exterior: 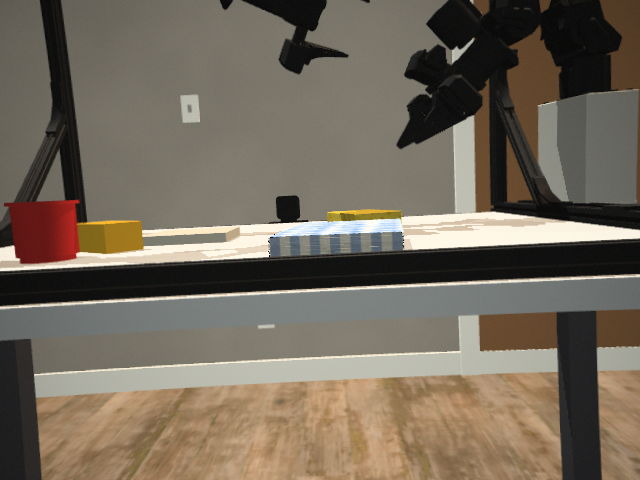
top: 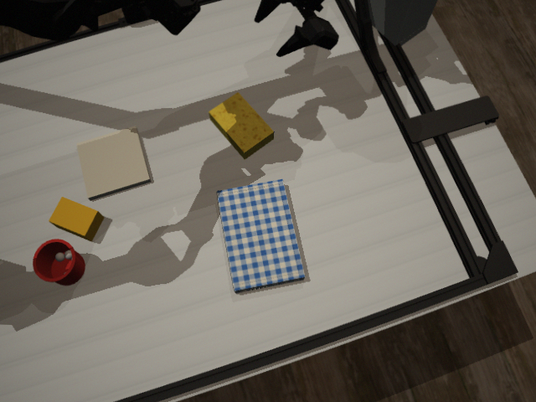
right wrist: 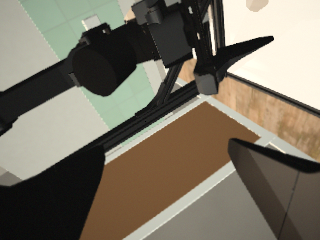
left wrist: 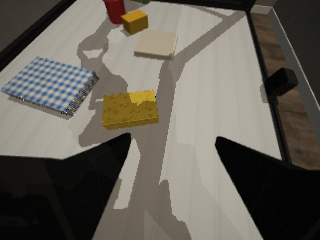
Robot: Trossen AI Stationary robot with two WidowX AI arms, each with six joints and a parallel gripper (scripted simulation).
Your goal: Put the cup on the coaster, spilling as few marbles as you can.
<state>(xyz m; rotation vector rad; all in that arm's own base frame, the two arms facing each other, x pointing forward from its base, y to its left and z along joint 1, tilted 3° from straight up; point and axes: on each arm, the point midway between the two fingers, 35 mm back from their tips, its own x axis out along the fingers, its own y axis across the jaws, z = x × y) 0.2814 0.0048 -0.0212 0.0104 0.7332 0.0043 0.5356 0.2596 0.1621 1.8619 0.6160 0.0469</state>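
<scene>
The red cup is 160 mm ahead of my right hand, 410 mm to the right of it and 290 mm below it. From my right hand the other things lie so: beige square coaster: 30 mm ahead, 250 mm to the right, 320 mm below; yellow block: 100 mm ahead, 350 mm to the right, 310 mm below.
</scene>
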